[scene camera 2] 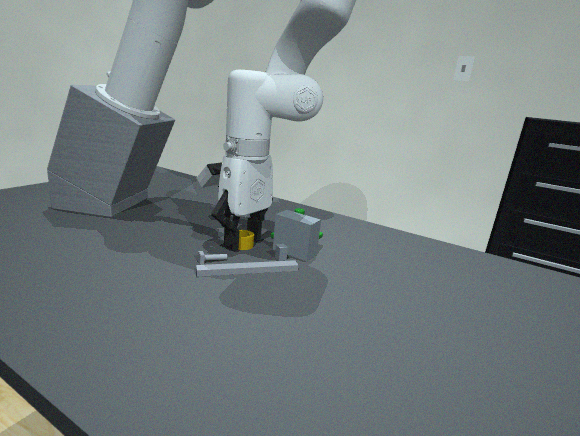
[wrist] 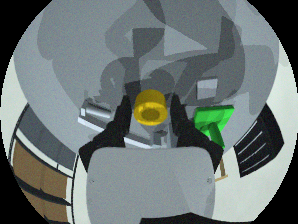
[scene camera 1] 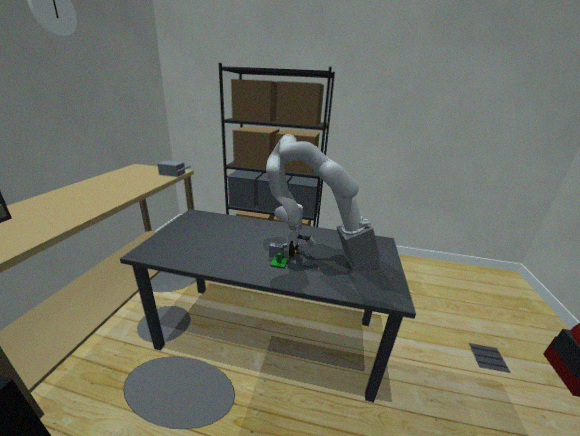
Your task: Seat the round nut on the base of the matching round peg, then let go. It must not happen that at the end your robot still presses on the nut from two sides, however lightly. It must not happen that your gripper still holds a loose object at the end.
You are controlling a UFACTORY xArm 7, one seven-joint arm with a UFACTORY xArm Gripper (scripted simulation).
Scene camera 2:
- my gripper: 242,243
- grey block: 300,233
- grey base strip: 275,266
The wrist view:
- my gripper: 150,103
